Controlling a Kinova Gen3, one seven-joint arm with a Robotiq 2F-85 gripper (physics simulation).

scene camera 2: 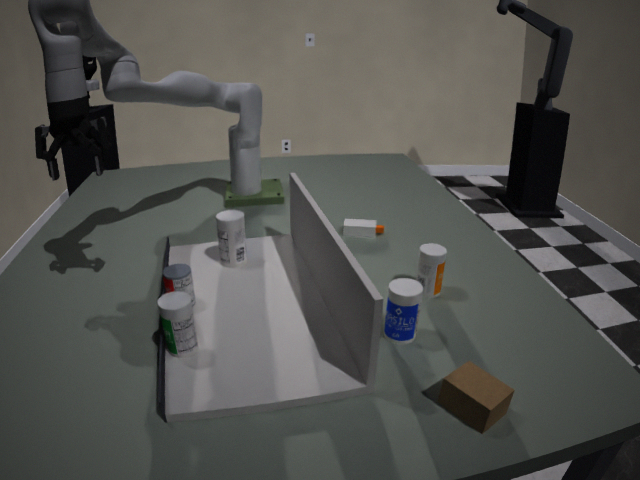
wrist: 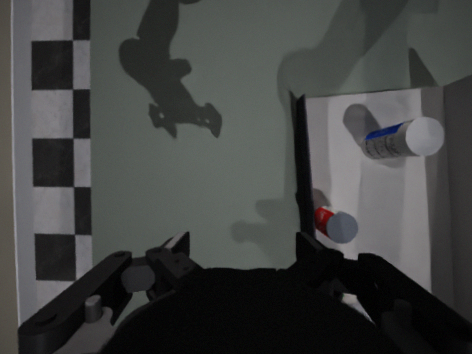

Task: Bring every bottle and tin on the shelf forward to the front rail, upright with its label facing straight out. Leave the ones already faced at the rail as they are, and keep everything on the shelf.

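Places are measured from the arm's base along level axes (x ahead, y left, z up), in millimetres.
Pixels of known places: gripper, fingertip midpoint: [scene camera 2: 77, 176] [wrist: 242, 243]; arm's base, link origin: [scene camera 2: 246, 190].
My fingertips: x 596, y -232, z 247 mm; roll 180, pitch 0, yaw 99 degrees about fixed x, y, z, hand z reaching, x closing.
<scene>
Ahead of a thing's pixels: the offset from my fingertips to its top centre. "*": to the spot under its first point. Level surfaces: height alone.
A white bottle @[153 mm back, 261 mm left, 145 mm down] [scene camera 2: 231, 238] [wrist: 390, 141] stands upright at the far end of the shelf [scene camera 2: 268, 404] [wrist: 390, 92], back from the front rail [scene camera 2: 161, 382] [wrist: 302, 150]; its blue label faces the shelf's far end, not the rail. A red tin @[14 mm ahead, 182 mm left, 184 mm down] [scene camera 2: 178, 285] [wrist: 325, 218] with a grey lid stands upright close to the rail, its red label towards it. A white bottle with a green label @[153 mm ahead, 217 mm left, 158 mm down] [scene camera 2: 178, 324] stands upright by the rail nearer the camera, green side towards the rail. My gripper [scene camera 2: 75, 173] [wrist: 242, 243] is open and empty, high above the table on the rail's outer side.
A tall grey panel [scene camera 2: 336, 279] [wrist: 460, 200] closes the shelf's back. Behind it on the table @[270 mm down] [scene camera 2: 491, 320] are a blue-labelled bottle @[89 mm ahead, 585 mm left, 171 mm down] [scene camera 2: 402, 312], an orange-labelled bottle @[* 27 mm back, 660 mm left, 206 mm down] [scene camera 2: 431, 270], a white box with an orange end @[334 mm back, 561 mm left, 242 mm down] [scene camera 2: 360, 227] and a brown box @[283 mm ahead, 667 mm left, 220 mm down] [scene camera 2: 475, 396].
</scene>
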